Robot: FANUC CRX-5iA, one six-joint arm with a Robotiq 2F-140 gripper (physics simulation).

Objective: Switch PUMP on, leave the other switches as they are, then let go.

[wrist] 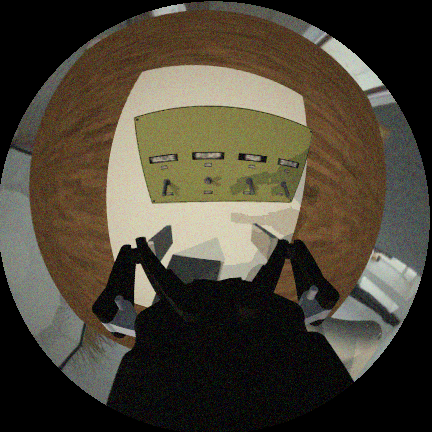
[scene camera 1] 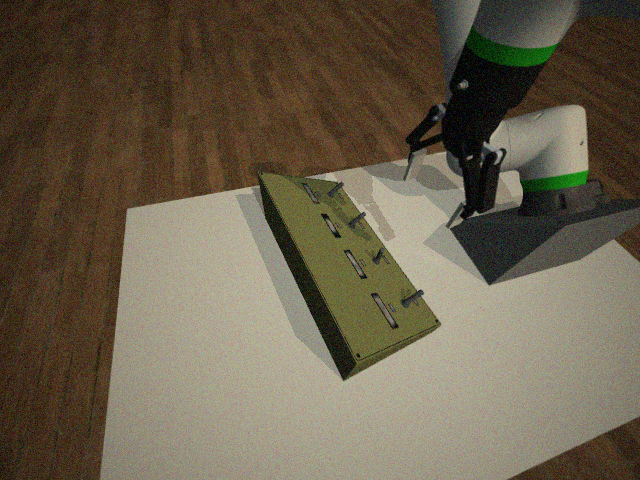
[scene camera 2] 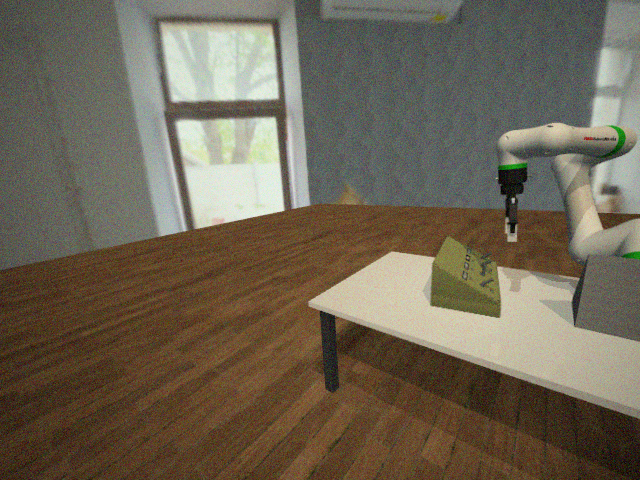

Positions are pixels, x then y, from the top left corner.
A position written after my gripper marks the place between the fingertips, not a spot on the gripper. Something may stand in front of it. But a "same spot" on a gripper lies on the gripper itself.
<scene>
my gripper: wrist; scene camera 1; scene camera 2 510, 237
same spot on my gripper: (scene camera 1: 480, 183) = (wrist: 122, 266)
</scene>
